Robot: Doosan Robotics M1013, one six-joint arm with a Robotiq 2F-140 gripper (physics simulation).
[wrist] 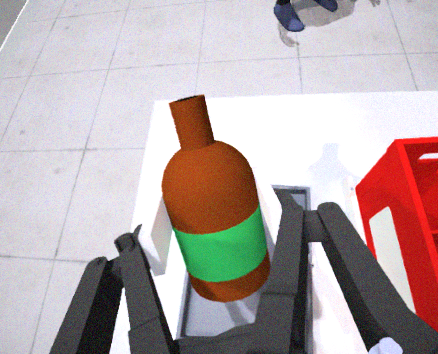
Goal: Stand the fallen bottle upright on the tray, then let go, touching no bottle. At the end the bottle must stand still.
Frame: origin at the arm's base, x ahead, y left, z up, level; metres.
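Seen in the pictures: gripper, fingertip midpoint: (211,193).
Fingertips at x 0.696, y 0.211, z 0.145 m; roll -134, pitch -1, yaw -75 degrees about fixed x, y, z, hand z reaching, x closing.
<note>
Pixels of each thing's top centre, then the offset from my fingertips to it. "*": a spot on its surface instead. Level surfaces: height alone.
- grey tray, surface spot: (204,316) * dx -0.110, dy +0.041, dz -0.246 m
- red crate, surface spot: (381,175) * dx +0.076, dy -0.199, dz -0.129 m
- white table, its level: dz -0.251 m
My gripper (211,193) is shut on the brown bottle with a green band (212,185), one pale finger pad on each side of its body. In the wrist view the bottle's neck points to the top and leans slightly left, with its base towards the gripper's palm. The grey tray (204,316) lies behind and below the bottle in this view. The bottle, the fingers and the palm hide much of it. How high the bottle's base is above the tray, and whether they touch, I cannot tell.
A red crate (381,175) stands on the right of the white table (250,117). A bottle-shaped shadow falls on the table between bottle and crate. The table's left and far edges show, with tiled floor (55,110) beyond. Dark blue shoes (288,18) are on the floor at the top.
</note>
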